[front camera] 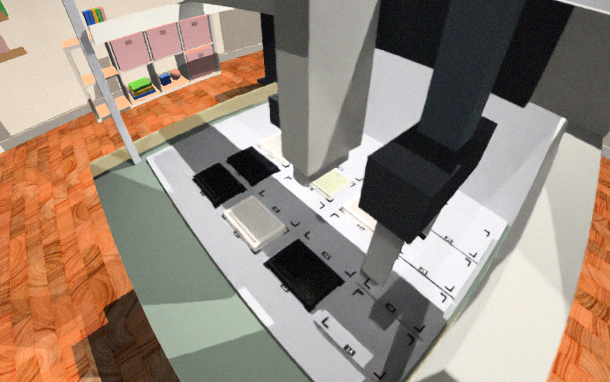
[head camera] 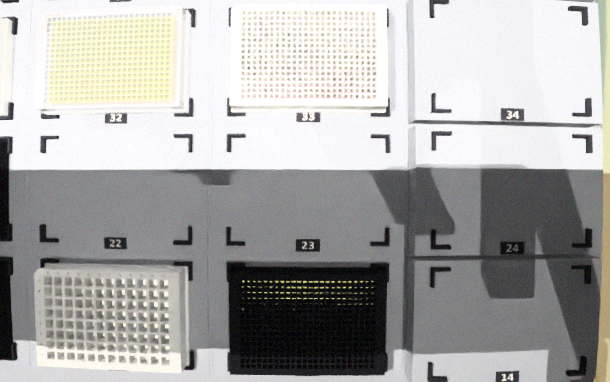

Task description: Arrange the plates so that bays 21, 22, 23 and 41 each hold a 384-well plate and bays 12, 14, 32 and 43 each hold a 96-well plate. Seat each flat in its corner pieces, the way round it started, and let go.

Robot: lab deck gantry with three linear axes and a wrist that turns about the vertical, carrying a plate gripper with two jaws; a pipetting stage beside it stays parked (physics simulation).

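Seen in the pictures: gripper, fingertip midpoint: [front camera: 396, 252]; robot's base at its link origin: [front camera: 193, 179].
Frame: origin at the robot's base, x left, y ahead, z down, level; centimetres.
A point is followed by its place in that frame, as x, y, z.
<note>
My gripper [front camera: 402, 257] {10.5, 52.0, -15.9} hangs over the right part of the deck with its jaws apart and no plate visible between them; the housing hides most of the far jaw. A white 96-well plate [front camera: 255, 220] {4.7, 23.0, -0.9} [head camera: 107, 320] {4.3, 23.0, -1.4} is in bay 12. A black 384-well plate [front camera: 304, 274] {3.8, 40.0, -1.4} [head camera: 307, 320] {4.7, 39.2, -1.4} is in bay 13. A yellow-filled 384-well plate [front camera: 331, 183] {25.1, 26.1, -1.2} [head camera: 111, 60] {25.4, 23.3, -1.4} is in bay 32, and a white 384-well plate [front camera: 357, 212] {22.6, 36.6, -1.5} [head camera: 309, 55] {25.6, 39.3, -1.4} in bay 33. Two black plates, one [front camera: 219, 184] {4.2, 7.8, -1.2} in front of the other [front camera: 251, 165] {14.1, 7.6, -1.5}, and a pale plate [front camera: 274, 149] {22.9, 6.0, -1.3} lie farther left.
Bays 22, 23, 24, 34 and 14 show corner pieces without plates in the head view. The grey column [front camera: 325, 90] {5.0, 41.7, -37.5} hides part of the back left of the deck. A pale wall [front camera: 530, 150] {49.9, 59.9, -19.7} runs along the right side.
</note>
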